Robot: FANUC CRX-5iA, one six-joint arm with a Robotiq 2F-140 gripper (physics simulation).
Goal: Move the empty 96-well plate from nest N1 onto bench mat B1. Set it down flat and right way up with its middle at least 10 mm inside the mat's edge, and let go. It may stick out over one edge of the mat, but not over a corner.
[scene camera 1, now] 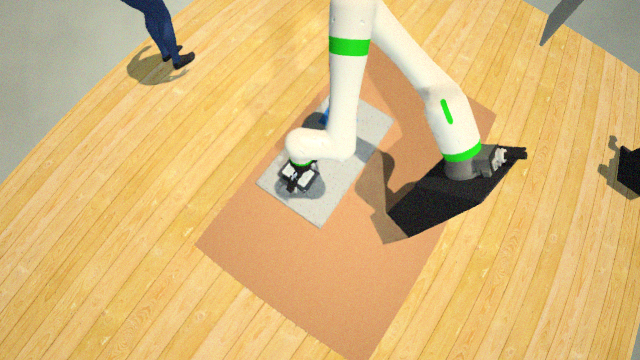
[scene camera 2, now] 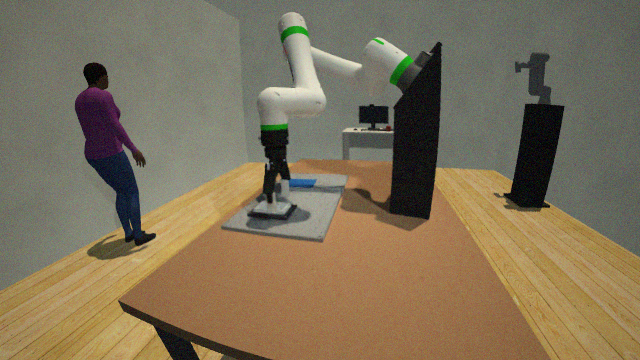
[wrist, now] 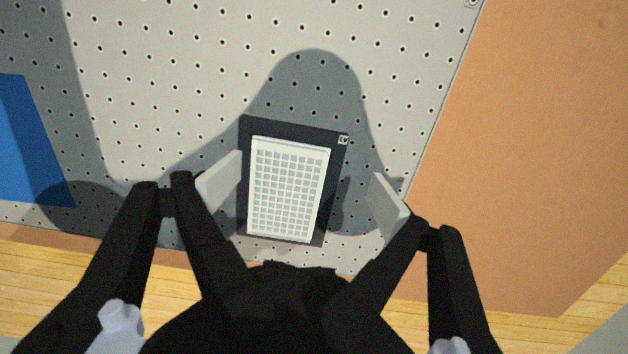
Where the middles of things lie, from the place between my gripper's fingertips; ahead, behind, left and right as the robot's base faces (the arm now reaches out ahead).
Labels:
Right now the white 96-well plate (wrist: 286, 178) is 40 mm ahead of my hand, 30 mm below it and 20 mm to the right of it.

